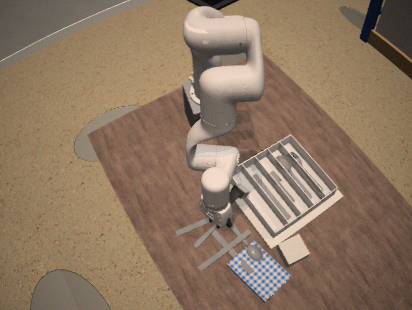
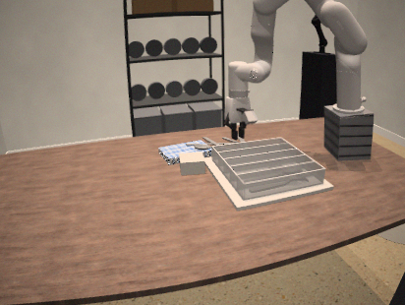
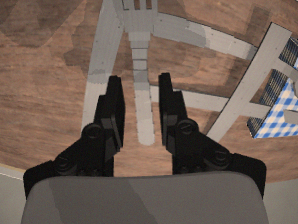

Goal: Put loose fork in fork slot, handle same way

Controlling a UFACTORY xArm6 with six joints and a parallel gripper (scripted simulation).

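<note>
My hand is 6 cm short of the tray and 26 cm to the right of it. Also, from my hand: box 25 cm ahead, 11 cm to the left, 3 cm below.
</note>
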